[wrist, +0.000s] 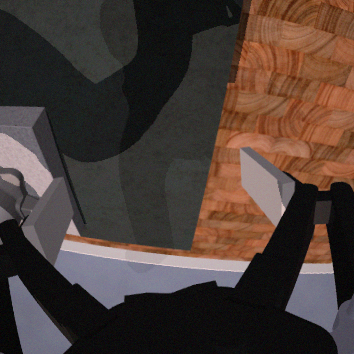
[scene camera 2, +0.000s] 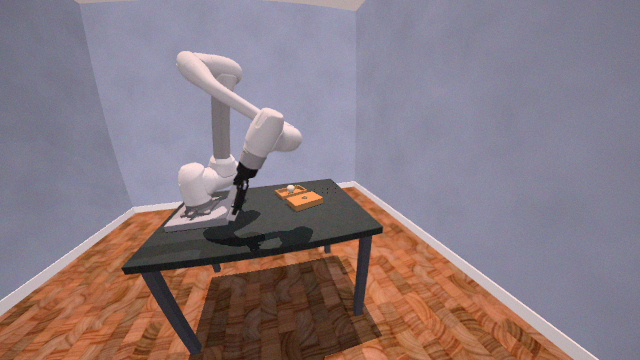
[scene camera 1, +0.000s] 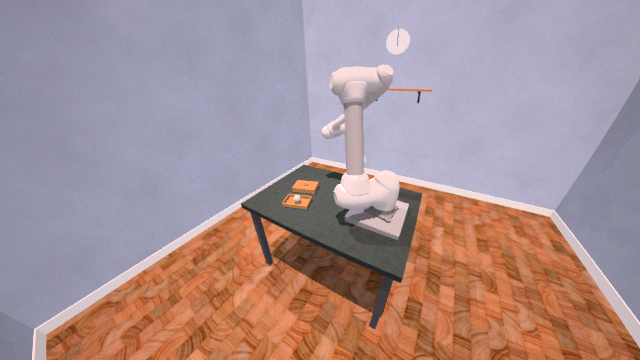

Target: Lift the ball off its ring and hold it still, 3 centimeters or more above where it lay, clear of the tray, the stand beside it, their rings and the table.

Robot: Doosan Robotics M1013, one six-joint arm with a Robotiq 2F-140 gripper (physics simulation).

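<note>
The white ball (scene camera 1: 297, 199) (scene camera 2: 291, 188) sits in the shallow orange tray (scene camera 1: 296, 206) (scene camera 2: 281, 195); the ring under it is not discernible. The orange stand (scene camera 1: 300, 190) (scene camera 2: 307, 203) is a flat block beside the tray, with a small dark ring (scene camera 1: 306, 185) (scene camera 2: 304, 198) on top. My gripper (scene camera 2: 236, 212) (wrist: 153, 180) is open and empty, its two pads wide apart. It points down and tilts towards the arm's base, well to the side of the tray and stand. In scene camera 1 the arm mostly hides it. Ball, tray and stand do not show in the wrist view.
The dark table (scene camera 1: 320, 227) (scene camera 2: 340, 220) (wrist: 165, 210) carries everything. The arm's pale base plate (scene camera 1: 372, 226) (scene camera 2: 197, 224) (wrist: 30, 116) lies close to the gripper. The arm's shadow falls across the table. A wall shelf (scene camera 1: 412, 90) is at the back, away from the table.
</note>
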